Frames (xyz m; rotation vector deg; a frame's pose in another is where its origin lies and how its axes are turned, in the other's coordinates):
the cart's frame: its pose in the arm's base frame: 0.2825 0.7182 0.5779 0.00 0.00 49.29
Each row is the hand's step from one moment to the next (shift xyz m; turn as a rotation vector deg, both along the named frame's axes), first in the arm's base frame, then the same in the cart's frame.
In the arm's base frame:
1: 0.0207 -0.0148 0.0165 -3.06 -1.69 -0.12
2: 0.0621 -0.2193 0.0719 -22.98 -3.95 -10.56
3: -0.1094 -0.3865 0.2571 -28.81 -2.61 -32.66
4: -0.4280 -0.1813 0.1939 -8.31 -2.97 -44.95
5: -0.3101 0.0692 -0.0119 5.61 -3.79 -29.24
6: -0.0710 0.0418 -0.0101 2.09 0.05 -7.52
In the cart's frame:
1: 0.0023 -0.0253 0.0165 -3.28 1.22 -0.12
2: -0.1257 -0.1901 0.0719 -17.98 14.84 -10.56
3: -0.3643 -0.1692 0.2571 -20.77 20.14 -32.66
4: -0.4166 0.2062 0.1939 -7.67 4.36 -44.95
5: -0.1498 0.2802 -0.0119 0.79 -6.72 -29.24
6: -0.0146 0.0811 -0.0101 1.40 -1.55 -7.52

